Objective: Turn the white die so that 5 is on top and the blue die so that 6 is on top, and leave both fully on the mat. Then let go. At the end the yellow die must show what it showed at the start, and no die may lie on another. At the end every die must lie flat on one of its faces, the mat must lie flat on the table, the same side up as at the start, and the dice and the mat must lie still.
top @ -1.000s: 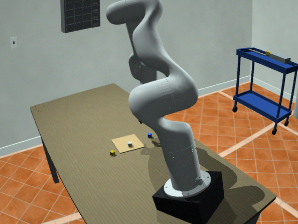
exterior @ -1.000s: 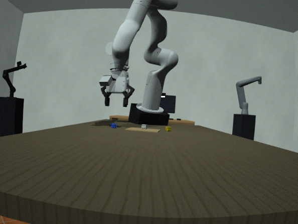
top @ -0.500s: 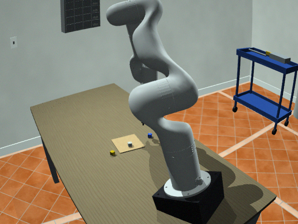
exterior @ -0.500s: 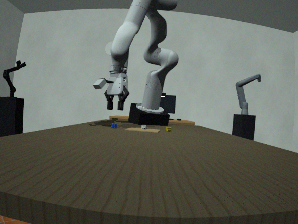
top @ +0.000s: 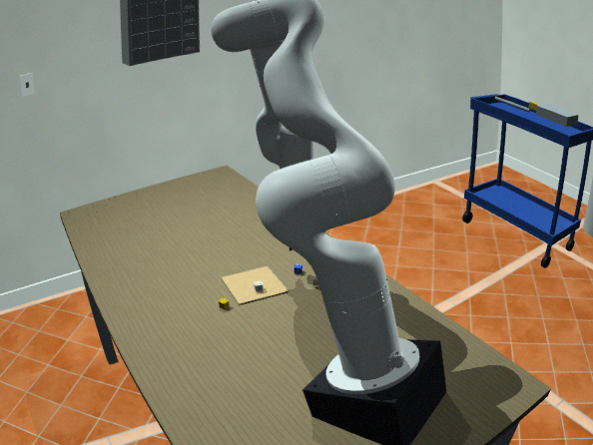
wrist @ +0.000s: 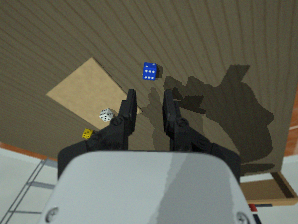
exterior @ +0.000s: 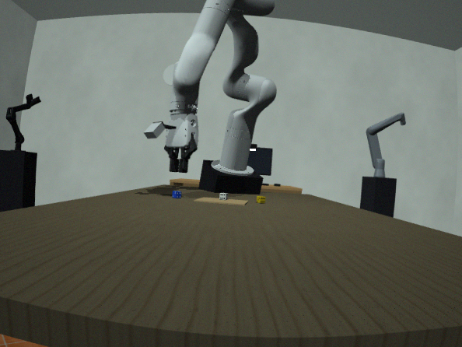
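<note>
The blue die is 90 mm below my hand. Also, from my hand: white die 140 mm to the left, 80 mm below; tan mat 130 mm to the left, 90 mm below, 30 mm ahead; yellow die 250 mm to the left, 90 mm below.
</note>
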